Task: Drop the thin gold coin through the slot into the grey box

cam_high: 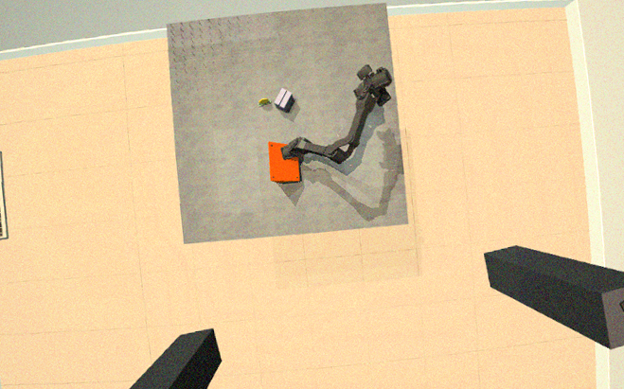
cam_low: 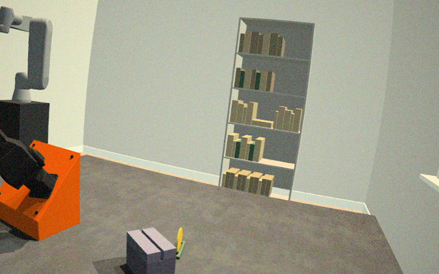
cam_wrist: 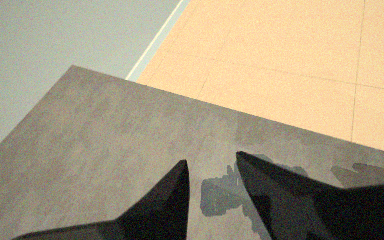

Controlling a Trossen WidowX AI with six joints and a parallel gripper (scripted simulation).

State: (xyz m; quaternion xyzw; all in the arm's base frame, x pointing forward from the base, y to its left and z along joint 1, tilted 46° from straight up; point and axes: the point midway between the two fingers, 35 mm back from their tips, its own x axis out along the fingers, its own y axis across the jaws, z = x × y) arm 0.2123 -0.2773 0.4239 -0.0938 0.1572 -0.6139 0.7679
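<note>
Now: the gold coin 580 mm to the left of my gripper tip, 190 mm below it and 120 mm ahead of it.
</note>
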